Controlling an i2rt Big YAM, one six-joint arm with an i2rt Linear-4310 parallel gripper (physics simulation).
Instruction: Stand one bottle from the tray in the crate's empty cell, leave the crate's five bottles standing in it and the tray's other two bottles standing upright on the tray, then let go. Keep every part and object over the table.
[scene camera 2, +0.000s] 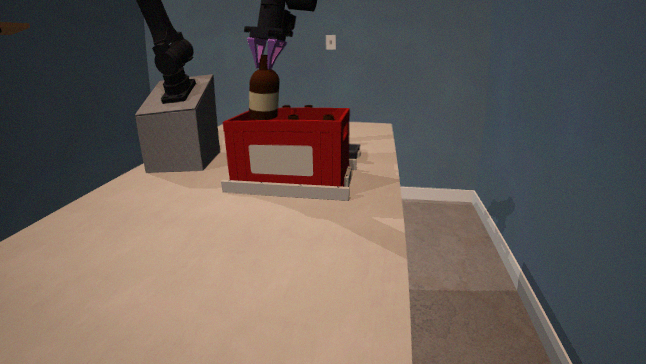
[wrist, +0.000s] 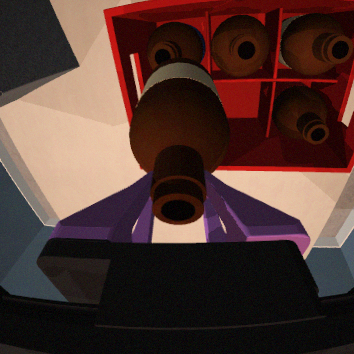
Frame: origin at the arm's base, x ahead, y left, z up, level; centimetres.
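Seen in the pictures: gripper, fingertip midpoint: (scene camera 2: 263, 68) (wrist: 178, 178); arm's base, origin of the base link: (scene camera 2: 179, 92).
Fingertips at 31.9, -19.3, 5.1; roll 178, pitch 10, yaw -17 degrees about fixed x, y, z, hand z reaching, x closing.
Offsets run from my fingertips to a thing's middle, as dx, dy, dz. "pt": to the spot under its first point.
The red crate @[+5.9, +0.9, -20.2] (scene camera 2: 287, 127) (wrist: 280, 169) stands on the table. My gripper (scene camera 2: 263, 65) (wrist: 178, 178) is shut on the neck of a brown bottle @[-0.2, +1.6, -4.3] (scene camera 2: 264, 85) (wrist: 177, 120) with a cream label. The bottle hangs nearly upright over the crate's left part in the scene view, its base about level with the rim. In the wrist view, four crate bottles show: three in the far row @[pt -0.7, +7.6, -15.6] (wrist: 175, 42) (wrist: 240, 45) (wrist: 312, 45) and one near right (wrist: 300, 112). The empty middle near cell @[pt +6.7, -4.8, -28.2] (wrist: 245, 100) is partly covered by the held bottle, which hides the near left cell. The tray and its bottles do not show.
A white strip @[pt +5.1, -9.6, -27.3] (scene camera 2: 285, 190) runs along the crate's foot. A small dark object (scene camera 2: 354, 151) shows behind the crate's right side. The arm's grey pedestal (scene camera 2: 170, 142) stands left of the crate. The table's right edge (scene camera 2: 401, 200) lies to the crate's right.
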